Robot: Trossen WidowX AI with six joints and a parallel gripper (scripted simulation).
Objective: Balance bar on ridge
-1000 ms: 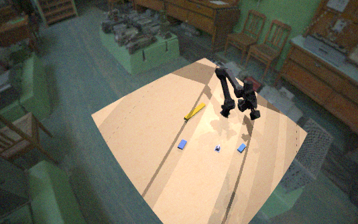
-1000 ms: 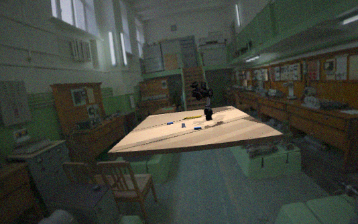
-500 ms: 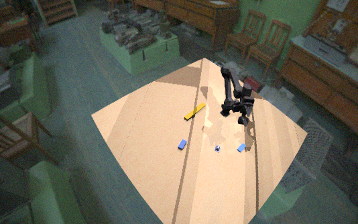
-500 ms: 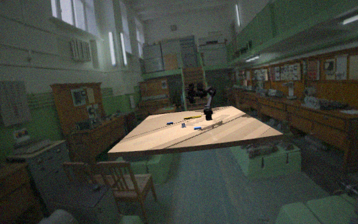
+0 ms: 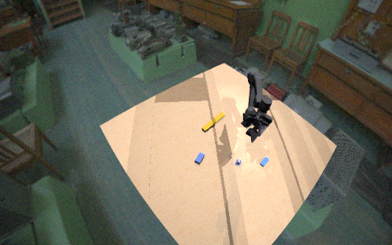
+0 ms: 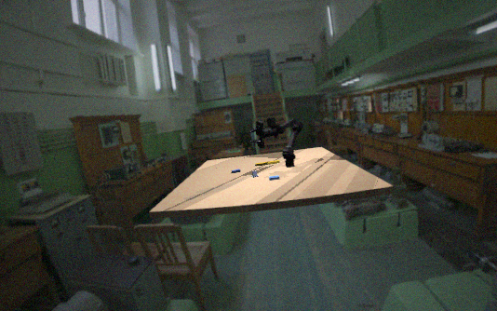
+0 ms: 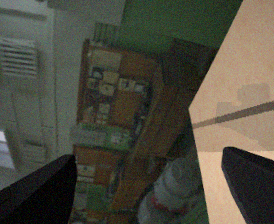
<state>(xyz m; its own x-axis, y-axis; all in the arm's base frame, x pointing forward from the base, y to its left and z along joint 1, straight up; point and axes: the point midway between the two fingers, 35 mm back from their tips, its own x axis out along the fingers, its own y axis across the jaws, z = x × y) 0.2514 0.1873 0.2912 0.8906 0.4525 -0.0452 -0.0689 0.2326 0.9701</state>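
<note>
My gripper tip is 11 cm past the bar, 36 cm to the left of it and 28 cm above it. Also, from my gripper tip: ridge: 3 cm to the right, 25 cm below.
</note>
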